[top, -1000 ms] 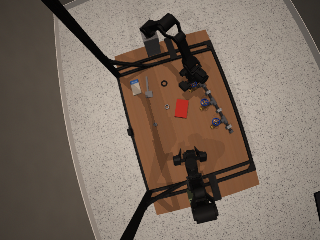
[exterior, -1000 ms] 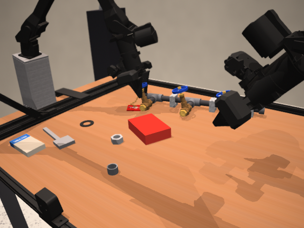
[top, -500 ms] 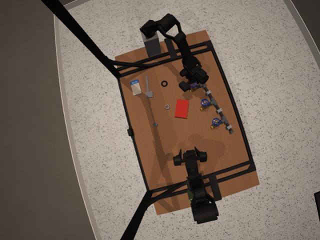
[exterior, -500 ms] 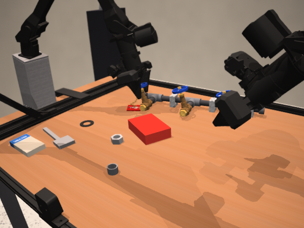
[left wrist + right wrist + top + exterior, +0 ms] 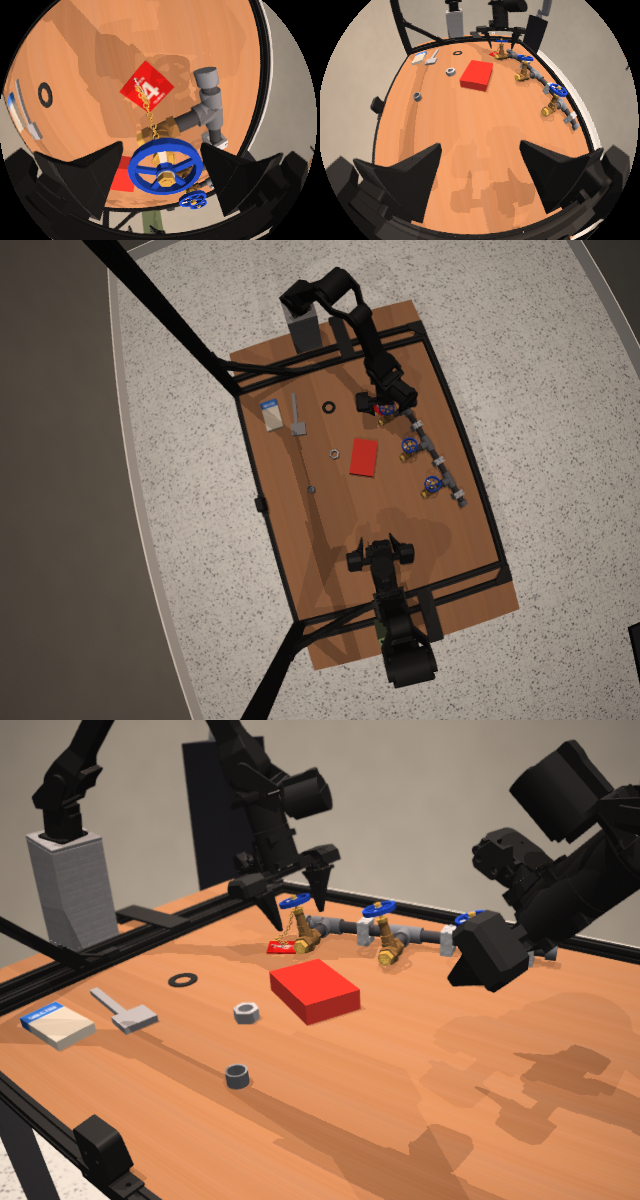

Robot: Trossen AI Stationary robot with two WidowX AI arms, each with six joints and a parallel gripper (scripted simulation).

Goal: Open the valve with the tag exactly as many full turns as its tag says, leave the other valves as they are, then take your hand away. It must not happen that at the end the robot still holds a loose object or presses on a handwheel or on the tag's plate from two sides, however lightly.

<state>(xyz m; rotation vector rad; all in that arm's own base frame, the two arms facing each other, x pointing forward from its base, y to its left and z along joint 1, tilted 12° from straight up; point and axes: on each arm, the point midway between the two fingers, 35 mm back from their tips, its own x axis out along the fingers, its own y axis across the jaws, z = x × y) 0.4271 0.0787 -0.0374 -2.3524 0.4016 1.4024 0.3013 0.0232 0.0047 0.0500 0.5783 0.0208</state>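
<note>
My left hand is 10 mm past the red tag, 40 mm to the right of it and 90 mm above it. Round my left hand: box (380 mm behind, 120 mm to the left, 80 mm below); red block (110 mm behind, 120 mm to the right, 80 mm below); grey t-shaped piece (300 mm behind, 80 mm to the left, 90 mm below).
</note>
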